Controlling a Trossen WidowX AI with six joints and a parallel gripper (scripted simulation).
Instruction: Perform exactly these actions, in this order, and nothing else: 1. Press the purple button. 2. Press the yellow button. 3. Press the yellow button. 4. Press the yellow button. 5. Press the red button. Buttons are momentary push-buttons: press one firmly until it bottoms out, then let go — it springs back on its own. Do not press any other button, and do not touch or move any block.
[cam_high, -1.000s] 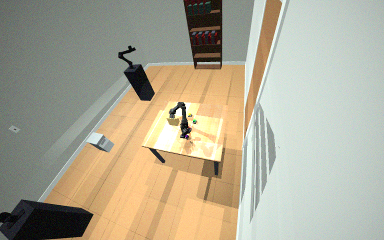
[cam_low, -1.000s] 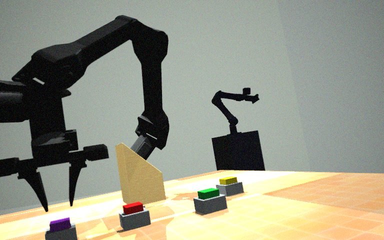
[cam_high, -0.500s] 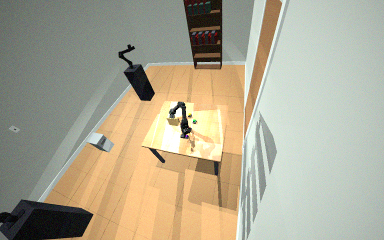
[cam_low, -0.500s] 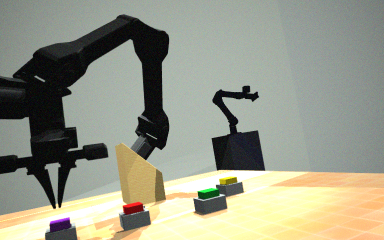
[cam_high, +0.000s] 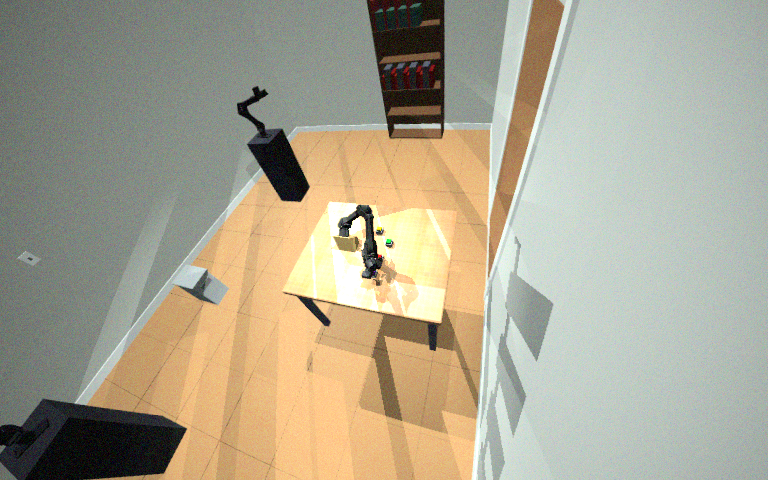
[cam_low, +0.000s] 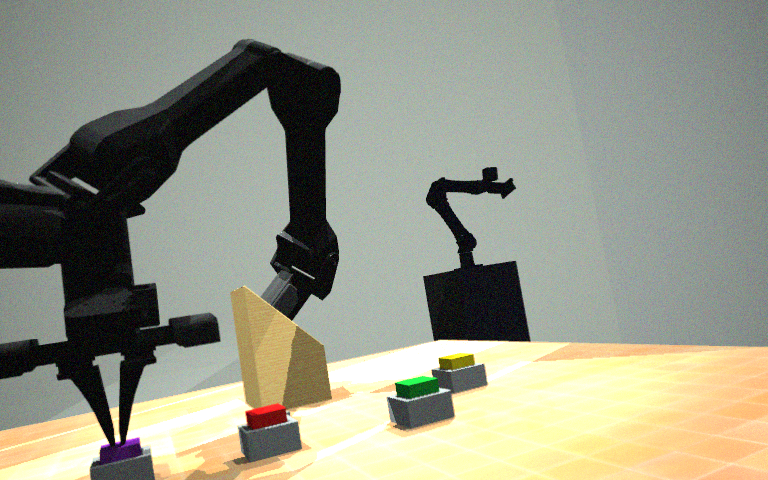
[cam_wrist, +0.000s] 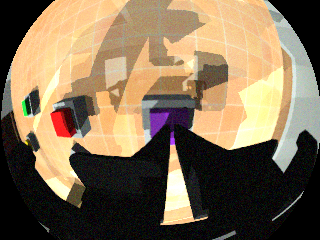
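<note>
Now: gripper tip 10 mm above the purple button. Also, from my gripper tip: red button (10 mm ahead, 130 mm to the left); then yellow button (60 mm behind, 380 mm to the left); then green button (40 mm ahead, 270 mm to the left).
</note>
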